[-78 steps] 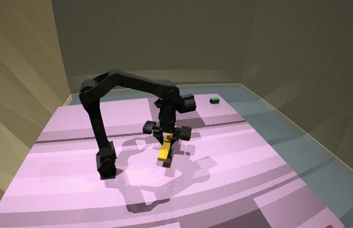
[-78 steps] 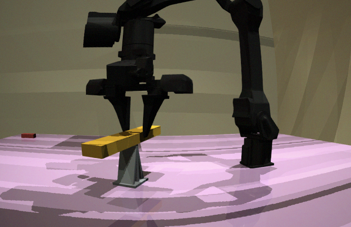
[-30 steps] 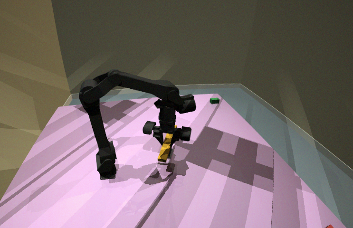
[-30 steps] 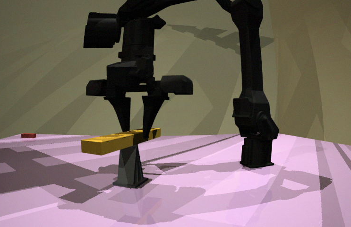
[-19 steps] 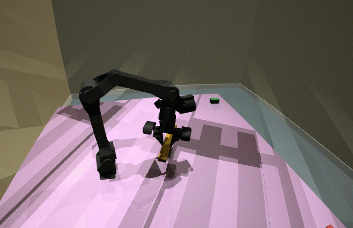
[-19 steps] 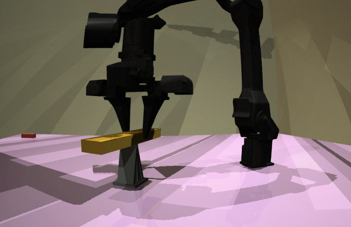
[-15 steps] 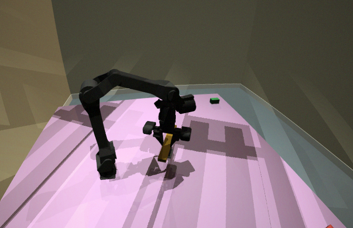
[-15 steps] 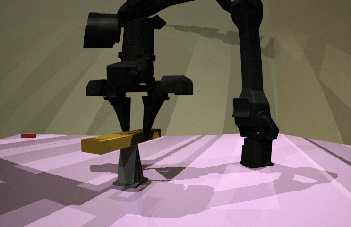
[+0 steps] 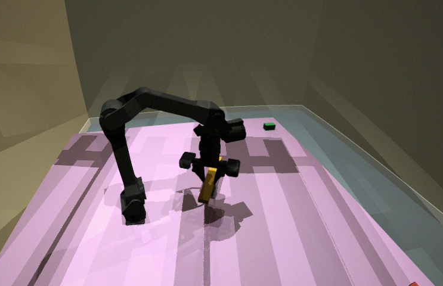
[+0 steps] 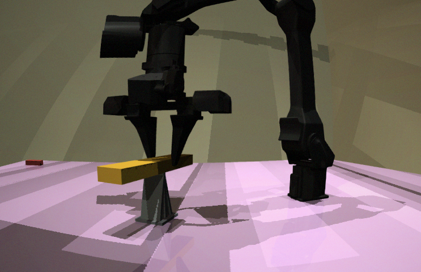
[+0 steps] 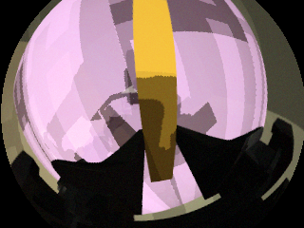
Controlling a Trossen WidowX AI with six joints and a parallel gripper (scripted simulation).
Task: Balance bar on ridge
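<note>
My gripper tip is now 3 cm to the right of the yellow bar and 1 cm short of it. Also, from my gripper tip: small red block: 55 cm to the right, 48 cm ahead, 7 cm below; then small green block: 48 cm ahead, 45 cm to the left, 6 cm below.
</note>
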